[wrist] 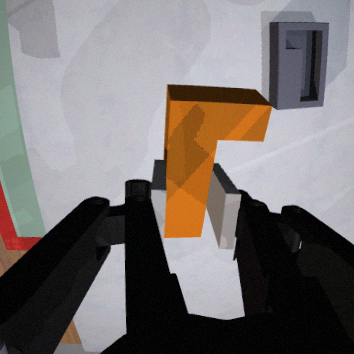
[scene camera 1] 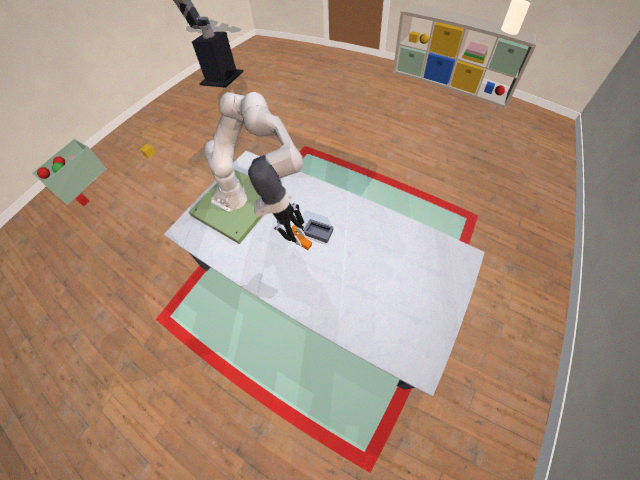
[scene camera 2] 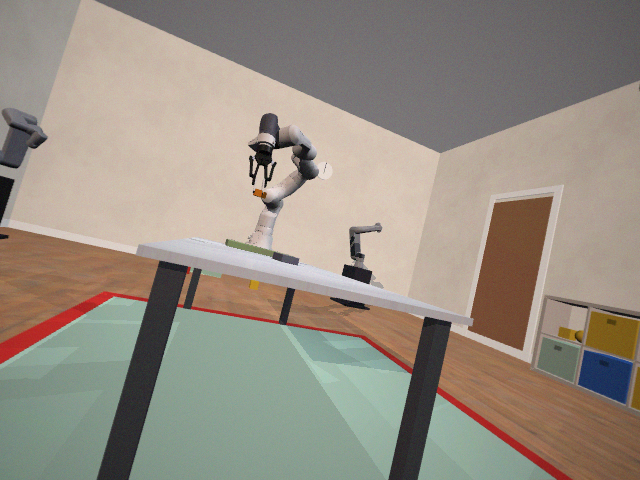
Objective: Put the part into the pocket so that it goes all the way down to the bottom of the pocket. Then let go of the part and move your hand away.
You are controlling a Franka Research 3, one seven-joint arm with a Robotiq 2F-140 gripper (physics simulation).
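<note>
The part is an orange L-shaped block. My gripper is shut on the long leg of the part, with the short leg pointing to the right in the wrist view. The gripper holds the part well above the table, as scene camera 2 shows. The pocket is in a grey block on the table; its opening faces up. In the wrist view it lies at the upper right, apart from the part. The floor of the pocket is partly in shadow.
The white table carries the green base plate of the arm, which is behind the pocket block in scene camera 2. A second arm on a black pedestal stands off the table.
</note>
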